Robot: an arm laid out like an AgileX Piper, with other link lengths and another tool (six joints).
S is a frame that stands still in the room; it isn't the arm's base.
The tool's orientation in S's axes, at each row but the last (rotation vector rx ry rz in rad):
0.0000, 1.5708, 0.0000
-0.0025, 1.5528, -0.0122
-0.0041, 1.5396, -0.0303
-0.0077, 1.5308, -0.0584
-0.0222, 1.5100, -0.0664
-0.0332, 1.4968, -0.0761
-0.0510, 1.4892, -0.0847
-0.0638, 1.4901, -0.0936
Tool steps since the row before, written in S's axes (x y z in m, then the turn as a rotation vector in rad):
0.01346, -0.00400, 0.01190, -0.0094, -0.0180, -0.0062
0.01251, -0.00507, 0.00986, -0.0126, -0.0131, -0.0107
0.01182, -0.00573, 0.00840, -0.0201, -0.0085, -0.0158
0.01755, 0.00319, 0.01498, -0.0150, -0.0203, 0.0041
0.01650, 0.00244, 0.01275, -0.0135, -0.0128, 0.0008
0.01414, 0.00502, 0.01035, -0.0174, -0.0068, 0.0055
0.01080, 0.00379, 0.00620, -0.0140, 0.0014, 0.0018
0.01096, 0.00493, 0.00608, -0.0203, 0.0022, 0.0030
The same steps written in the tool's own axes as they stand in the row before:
-0.01190, -0.00400, 0.01346, 0.0062, -0.0180, -0.0094
-0.00959, -0.00508, 0.01272, 0.0106, -0.0131, -0.0127
-0.00790, -0.00571, 0.01217, 0.0154, -0.0085, -0.0204
-0.01441, 0.00315, 0.01803, -0.0038, -0.0209, -0.0142
-0.01187, 0.00222, 0.01718, -0.0009, -0.0132, -0.0131
-0.00963, 0.00472, 0.01474, -0.0062, -0.0077, -0.0168
-0.00563, 0.00351, 0.01120, -0.0030, 0.0009, -0.0138
-0.00568, 0.00455, 0.01134, -0.0048, 0.0014, -0.0200

